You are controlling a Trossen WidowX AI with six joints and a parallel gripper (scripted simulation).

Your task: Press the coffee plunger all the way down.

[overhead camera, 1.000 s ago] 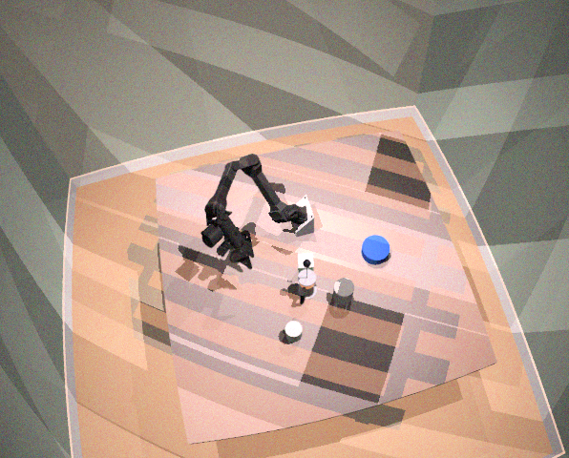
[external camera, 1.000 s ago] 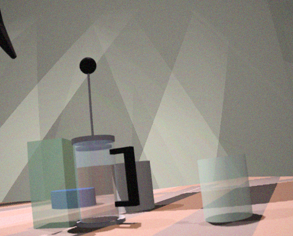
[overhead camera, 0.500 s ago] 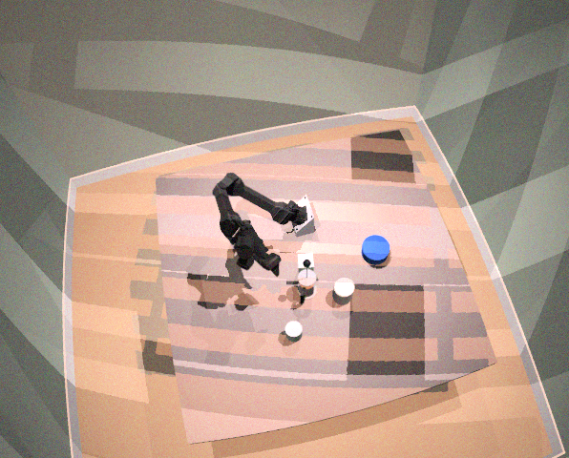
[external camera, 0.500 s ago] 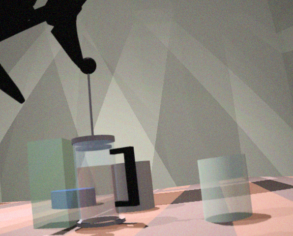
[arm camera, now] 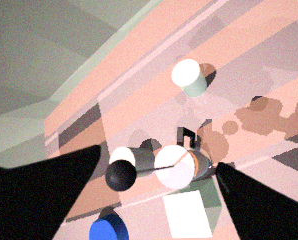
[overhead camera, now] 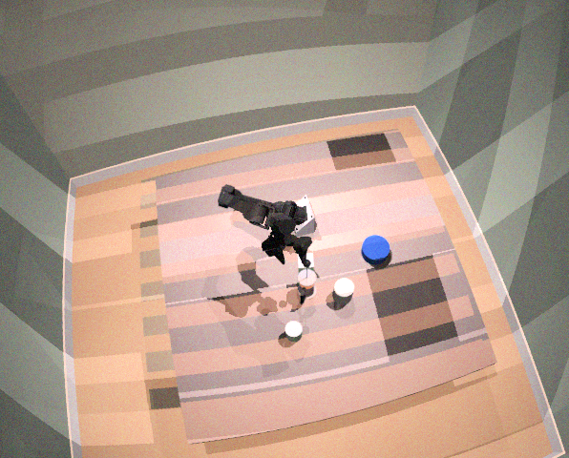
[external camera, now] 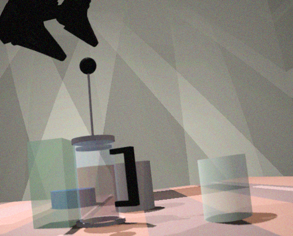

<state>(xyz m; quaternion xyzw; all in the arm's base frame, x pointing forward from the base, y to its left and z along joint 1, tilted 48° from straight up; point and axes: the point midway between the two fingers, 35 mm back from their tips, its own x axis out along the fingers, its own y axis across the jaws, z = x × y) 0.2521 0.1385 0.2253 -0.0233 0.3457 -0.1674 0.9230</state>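
Now: the coffee press 14 cm below my gripper tip, 4 cm to the left of it and 1 cm ahead of it. Also, from my gripper tip: blue disc: 36 cm to the left, 24 cm below, 14 cm behind.
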